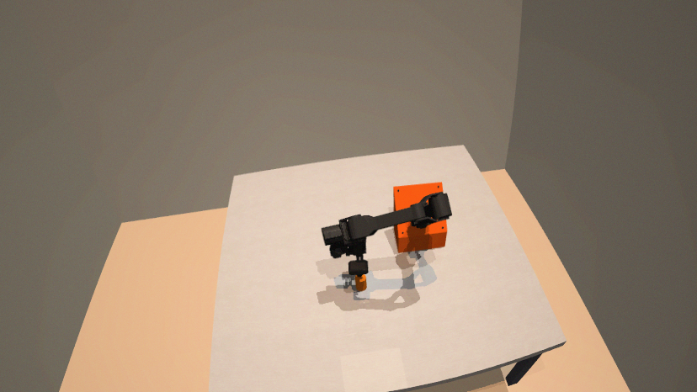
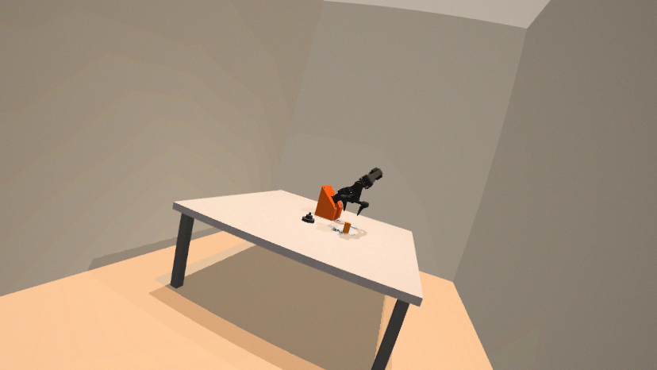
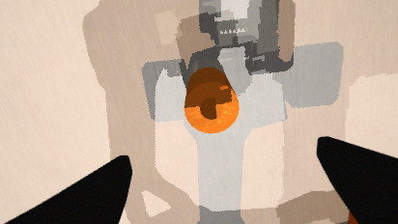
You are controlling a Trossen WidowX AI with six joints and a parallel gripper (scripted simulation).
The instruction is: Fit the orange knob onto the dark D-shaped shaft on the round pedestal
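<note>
Right now the orange knob is 9 cm below my gripper tip. Also, from my gripper tip: pedestal (6 cm ahead, 25 cm to the right, 9 cm below).
</note>
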